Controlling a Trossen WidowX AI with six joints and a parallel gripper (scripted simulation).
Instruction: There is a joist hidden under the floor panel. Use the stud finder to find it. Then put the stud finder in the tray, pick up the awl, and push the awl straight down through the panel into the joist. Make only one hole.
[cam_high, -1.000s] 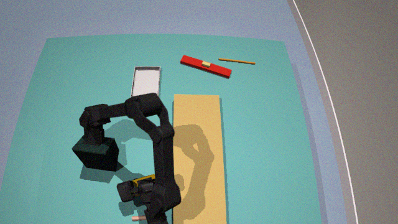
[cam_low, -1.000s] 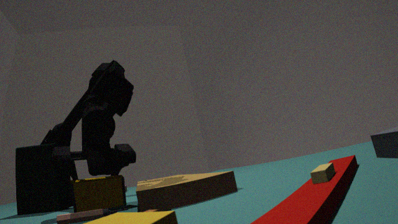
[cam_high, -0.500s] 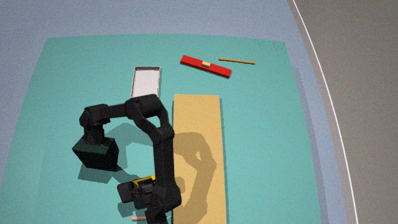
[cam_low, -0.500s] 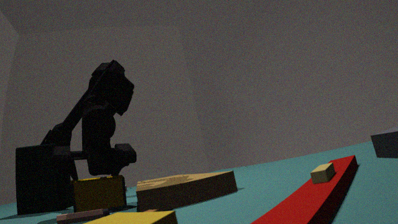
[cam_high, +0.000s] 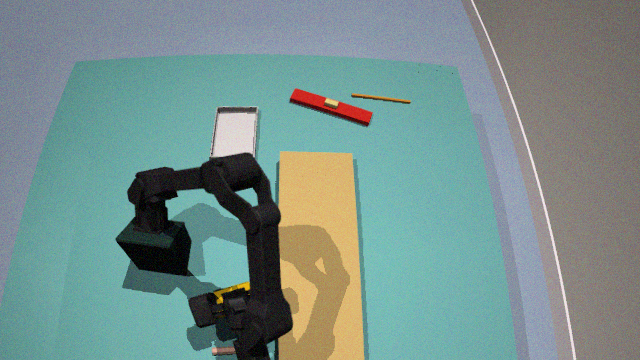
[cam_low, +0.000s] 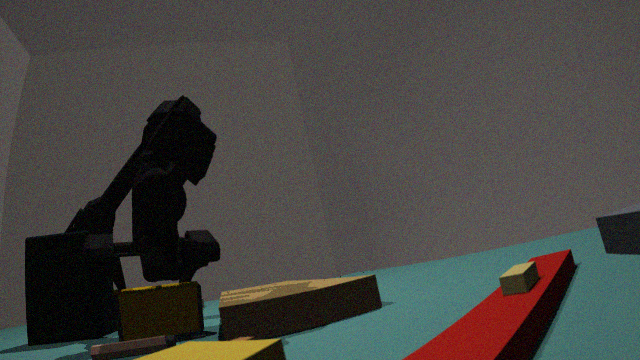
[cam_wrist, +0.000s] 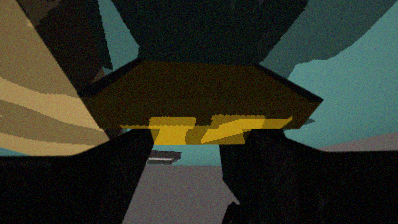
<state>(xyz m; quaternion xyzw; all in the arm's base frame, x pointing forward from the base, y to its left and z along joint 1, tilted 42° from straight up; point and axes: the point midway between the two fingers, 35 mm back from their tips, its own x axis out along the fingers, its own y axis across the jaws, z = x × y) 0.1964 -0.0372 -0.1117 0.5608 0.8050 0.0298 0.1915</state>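
My gripper tip is now 4 cm short of the awl, 12 cm to the left of it and 4 cm above it. The rest, counted from my gripper tip: stud finder 1 cm behind, 1 cm to the right; square indicator 3 cm behind; tray 8 cm behind, 43 cm to the left, 4 cm below.
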